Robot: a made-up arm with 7 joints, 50 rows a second.
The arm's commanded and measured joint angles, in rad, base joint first. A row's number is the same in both.
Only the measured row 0 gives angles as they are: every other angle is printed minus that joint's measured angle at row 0.
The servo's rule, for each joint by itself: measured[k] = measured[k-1] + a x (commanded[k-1-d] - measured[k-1]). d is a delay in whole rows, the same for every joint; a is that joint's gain. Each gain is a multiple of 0.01, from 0.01 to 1. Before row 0 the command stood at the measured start. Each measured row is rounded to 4 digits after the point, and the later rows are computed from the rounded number. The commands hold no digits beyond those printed.
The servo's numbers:
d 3
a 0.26 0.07 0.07 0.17 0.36 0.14 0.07
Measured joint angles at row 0:
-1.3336, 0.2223, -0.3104, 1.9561, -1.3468, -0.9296, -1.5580
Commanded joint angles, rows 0 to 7:
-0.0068, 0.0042, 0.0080, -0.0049, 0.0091, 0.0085, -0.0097
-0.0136, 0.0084, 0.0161, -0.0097, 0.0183, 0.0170, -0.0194
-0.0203, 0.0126, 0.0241, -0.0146, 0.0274, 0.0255, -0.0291
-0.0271, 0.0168, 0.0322, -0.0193, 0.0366, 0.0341, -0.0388
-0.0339, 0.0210, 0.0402, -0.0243, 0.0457, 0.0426, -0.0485
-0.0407, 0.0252, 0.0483, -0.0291, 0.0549, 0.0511, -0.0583
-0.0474, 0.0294, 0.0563, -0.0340, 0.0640, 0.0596, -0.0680
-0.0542, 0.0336, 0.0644, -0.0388, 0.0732, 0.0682, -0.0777
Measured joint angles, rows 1 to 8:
0.0000, 0.0000, 0.0000, 0.0000, 0.0000, 0.0000, 0.0000
0.0000, 0.0000, 0.0000, 0.0000, 0.0000, 0.0000, 0.0000
0.0000, 0.0000, 0.0000, 0.0000, 0.0000, 0.0000, 0.0000
-0.0018, 0.0003, 0.0006, -0.0008, 0.0033, 0.0012, -0.0007
-0.0049, 0.0009, 0.0017, -0.0023, 0.0087, 0.0034, -0.0020
-0.0089, 0.0017, 0.0033, -0.0044, 0.0154, 0.0065, -0.0039
-0.0136, 0.0028, 0.0053, -0.0069, 0.0230, 0.0104, -0.0063
-0.0189, 0.0041, 0.0077, -0.0099, 0.0312, 0.0149, -0.0093

